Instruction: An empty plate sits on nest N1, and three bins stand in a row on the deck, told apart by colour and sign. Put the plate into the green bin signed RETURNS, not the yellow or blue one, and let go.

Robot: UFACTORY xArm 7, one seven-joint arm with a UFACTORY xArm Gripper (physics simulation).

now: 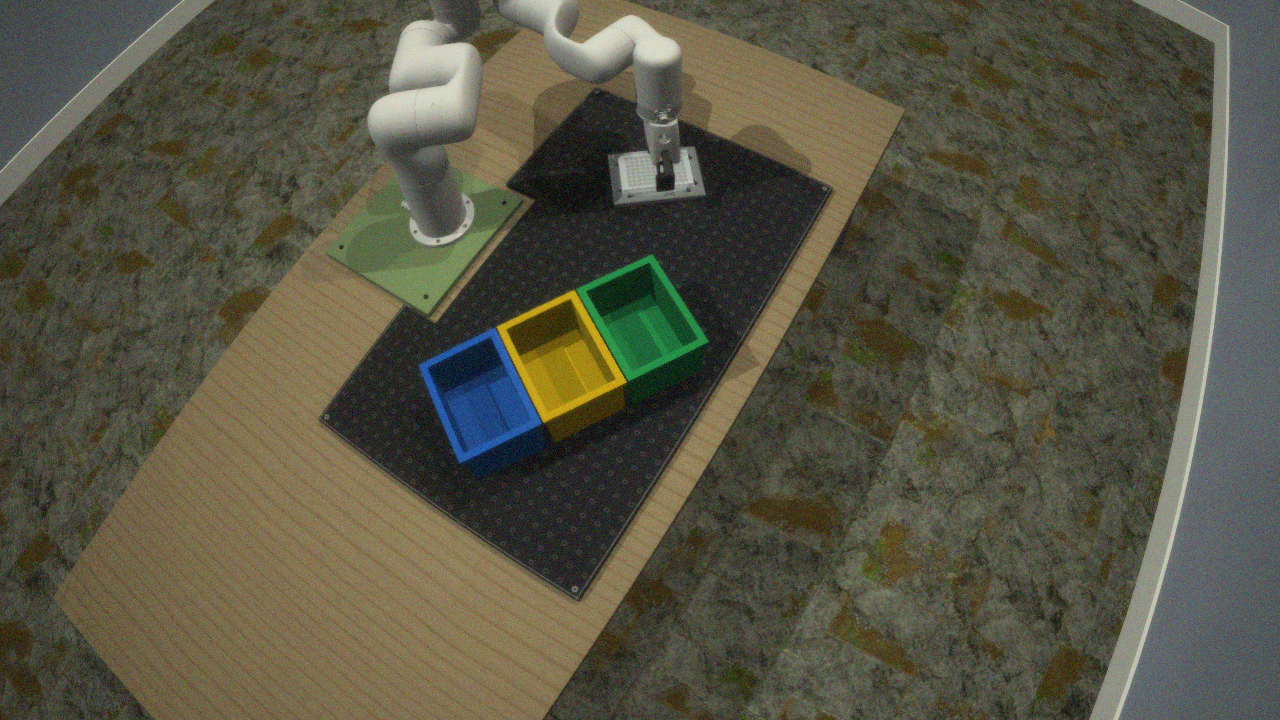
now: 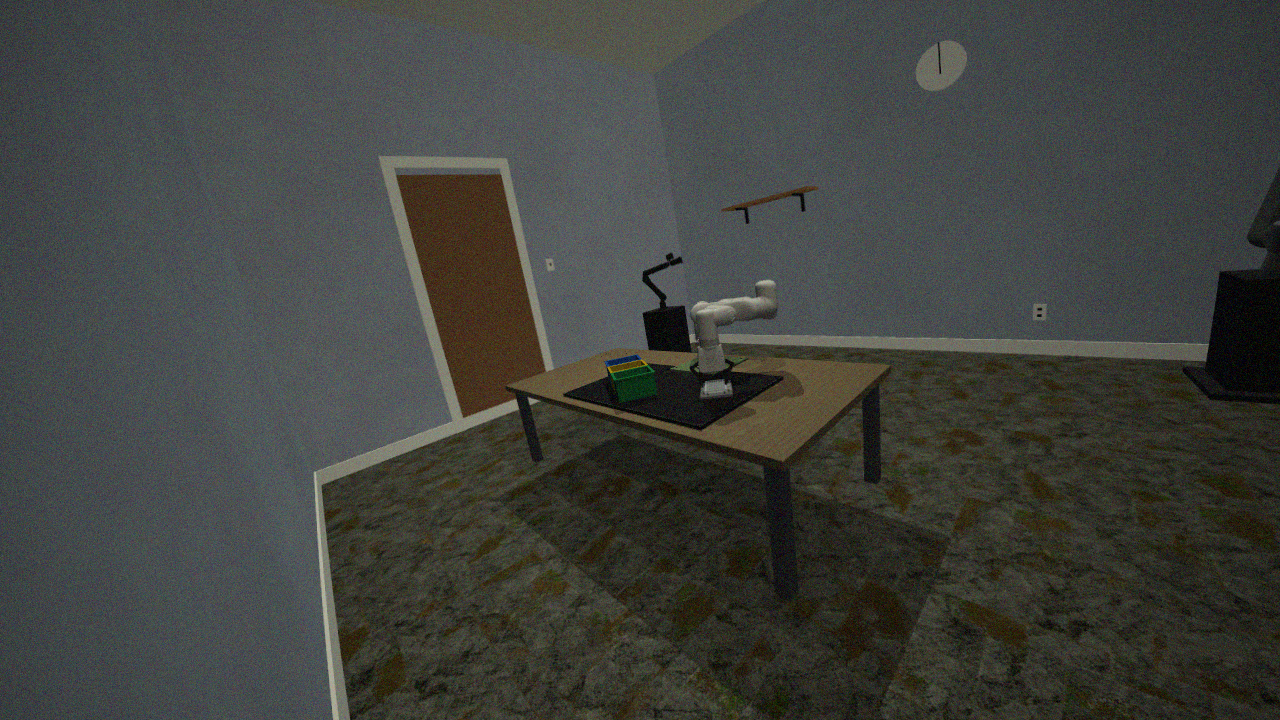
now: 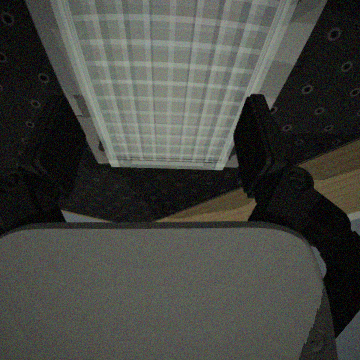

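Seen in the pictures: gripper, between the fingertips: (image 1: 660,170) (image 2: 713,385) (image 3: 157,113); arm's base, origin of its link: (image 1: 442,220).
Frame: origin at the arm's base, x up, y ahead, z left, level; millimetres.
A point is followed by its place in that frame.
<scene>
The pale, gridded plate (image 1: 631,170) @(x 23, y 272, z 227 mm) (image 2: 716,386) @(x 28, y 326, z 258 mm) (image 3: 175,60) @(x 26, y 295, z 235 mm) sits in the grey nest (image 1: 694,190) @(x 14, y 391, z 240 mm) (image 3: 45,30) @(x 14, y 320, z 184 mm). My gripper (image 1: 665,180) @(x 29, y 322, z 244 mm) (image 2: 714,377) @(x 29, y 322, z 244 mm) (image 3: 157,113) @(x 29, y 322, z 244 mm) is open over the plate, its black fingers apart towards the plate's two long sides; nothing is between them. Their exact height beside the plate is hard to tell. The green bin (image 1: 666,374) @(x 51, y 510, z -119 mm) (image 2: 633,387) @(x 54, y 490, z -31 mm) is the nearest bin to the nest. The yellow bin (image 1: 586,417) @(x 38, y 433, z -226 mm) stands in the middle and the blue bin (image 1: 505,454) @(x 46, y 358, z -333 mm) at the far end. The bins look empty inside; their signs are not readable.
The bins stand side by side on the black perforated deck (image 1: 537,501) @(x 3, y 422, z -365 mm) (image 2: 689,411) @(x 2, y 520, z 267 mm). The deck lies on a wooden table (image 1: 268,537) @(x -10, y 50, z -644 mm) (image 2: 769,429) @(x -10, y 530, z 572 mm). The arm's base stands on a green plate (image 1: 375,255) @(x 0, y -78, z -118 mm) beside the deck.
</scene>
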